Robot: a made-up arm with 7 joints. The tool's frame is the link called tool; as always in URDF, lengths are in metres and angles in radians.
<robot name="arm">
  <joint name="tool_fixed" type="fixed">
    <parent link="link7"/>
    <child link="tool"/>
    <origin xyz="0.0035 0.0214 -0.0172" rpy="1.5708 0 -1.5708"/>
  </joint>
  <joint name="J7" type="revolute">
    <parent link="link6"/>
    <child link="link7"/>
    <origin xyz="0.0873 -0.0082 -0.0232"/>
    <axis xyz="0 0 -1"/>
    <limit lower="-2.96" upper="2.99" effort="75" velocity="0.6"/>
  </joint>
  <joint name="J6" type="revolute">
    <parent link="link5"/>
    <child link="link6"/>
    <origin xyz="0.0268 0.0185 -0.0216"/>
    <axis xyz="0 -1 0"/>
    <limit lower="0.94" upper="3.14" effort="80" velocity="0.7"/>
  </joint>
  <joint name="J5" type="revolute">
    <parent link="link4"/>
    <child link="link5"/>
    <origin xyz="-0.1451 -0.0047 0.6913"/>
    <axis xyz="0 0 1"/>
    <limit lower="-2.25" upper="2.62" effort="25" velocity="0.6"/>
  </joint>
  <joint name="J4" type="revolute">
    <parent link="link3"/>
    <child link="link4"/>
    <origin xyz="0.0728 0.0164 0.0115"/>
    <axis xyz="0 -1 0"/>
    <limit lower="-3.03" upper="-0.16" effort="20" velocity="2.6"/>
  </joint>
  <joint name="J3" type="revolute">
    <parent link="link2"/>
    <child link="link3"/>
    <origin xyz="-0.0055 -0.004 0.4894"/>
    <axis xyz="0 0 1"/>
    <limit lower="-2.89" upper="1.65" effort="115" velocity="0.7"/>
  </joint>
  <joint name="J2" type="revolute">
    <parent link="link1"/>
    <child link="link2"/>
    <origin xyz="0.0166 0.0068 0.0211"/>
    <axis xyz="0 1 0"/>
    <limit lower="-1.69" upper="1.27" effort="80" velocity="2.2"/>
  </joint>
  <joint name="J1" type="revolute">
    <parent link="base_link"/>
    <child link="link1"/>
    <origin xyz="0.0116 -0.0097 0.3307"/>
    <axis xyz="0 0 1"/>
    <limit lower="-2.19" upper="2.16" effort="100" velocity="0.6"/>
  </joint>
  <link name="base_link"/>
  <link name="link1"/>
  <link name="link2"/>
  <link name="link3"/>
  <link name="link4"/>
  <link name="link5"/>
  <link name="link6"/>
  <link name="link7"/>
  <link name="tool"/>
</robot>
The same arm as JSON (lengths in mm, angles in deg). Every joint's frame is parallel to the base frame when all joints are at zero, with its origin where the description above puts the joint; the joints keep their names.
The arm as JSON. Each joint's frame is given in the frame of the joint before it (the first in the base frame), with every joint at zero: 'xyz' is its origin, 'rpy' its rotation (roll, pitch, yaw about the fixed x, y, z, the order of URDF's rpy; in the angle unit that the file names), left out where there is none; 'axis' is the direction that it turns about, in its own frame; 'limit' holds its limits. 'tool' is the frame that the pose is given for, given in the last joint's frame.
{"units": {"length": "mm", "angle": "deg"}, "joints": [
  {"name": "J1", "type": "revolute", "origin": {"xyz": [11.6, -9.7, 330.7]}, "axis": "+z", "limit": {"lower": -125.48, "upper": 123.76}},
  {"name": "J2", "type": "revolute", "origin": {"xyz": [16.6, 6.8, 21.1]}, "axis": "+y", "limit": {"lower": -96.83, "upper": 72.77}},
  {"name": "J3", "type": "revolute", "origin": {"xyz": [-5.5, -4.0, 489.4]}, "axis": "+z", "limit": {"lower": -165.58, "upper": 94.54}},
  {"name": "J4", "type": "revolute", "origin": {"xyz": [72.8, 16.4, 11.5]}, "axis": "-y", "limit": {"lower": -173.61, "upper": -9.17}},
  {"name": "J5", "type": "revolute", "origin": {"xyz": [-145.1, -4.7, 691.3]}, "axis": "+z", "limit": {"lower": -128.92, "upper": 150.11}},
  {"name": "J6", "type": "revolute", "origin": {"xyz": [26.8, 18.5, -21.6]}, "axis": "-y", "limit": {"lower": 53.86, "upper": 179.91}},
  {"name": "J7", "type": "revolute", "origin": {"xyz": [87.3, -8.2, -23.2]}, "axis": "-z", "limit": {"lower": -169.6, "upper": 171.31}}
], "tool": {"origin": {"xyz": [3.5, 21.4, -17.2], "rpy": [90.0, 0.0, -90.0]}}}

